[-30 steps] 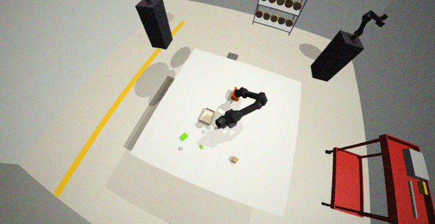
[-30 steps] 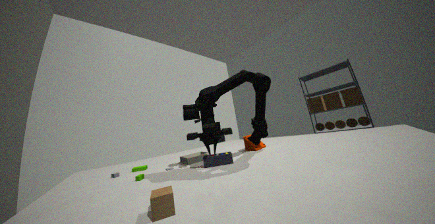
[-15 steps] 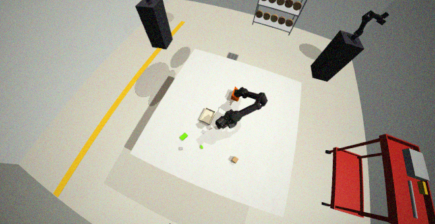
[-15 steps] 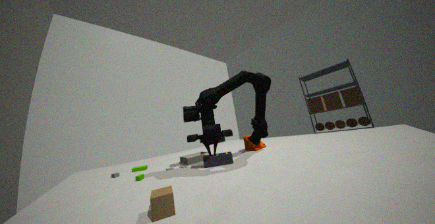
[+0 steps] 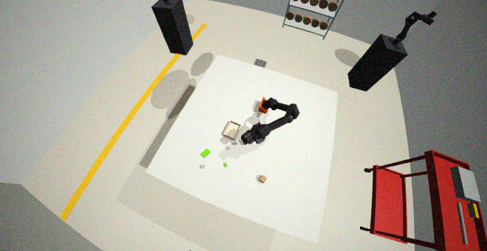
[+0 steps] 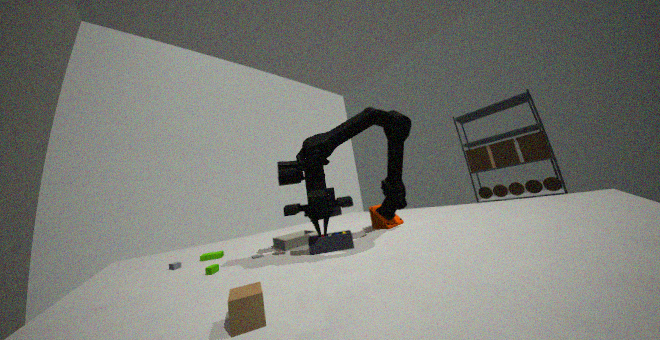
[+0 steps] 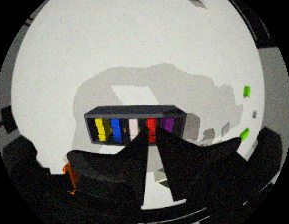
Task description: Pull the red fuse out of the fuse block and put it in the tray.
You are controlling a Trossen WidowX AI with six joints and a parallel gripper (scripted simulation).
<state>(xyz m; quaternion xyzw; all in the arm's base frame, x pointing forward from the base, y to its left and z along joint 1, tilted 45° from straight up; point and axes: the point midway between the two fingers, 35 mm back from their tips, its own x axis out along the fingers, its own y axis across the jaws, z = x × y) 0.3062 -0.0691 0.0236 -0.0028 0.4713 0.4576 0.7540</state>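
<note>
The shallow beige tray is 4 cm behind my gripper tip, 17 cm to the right of it and 3 cm below it. Also, from my gripper tip: red fuse: 1 cm below.
</note>
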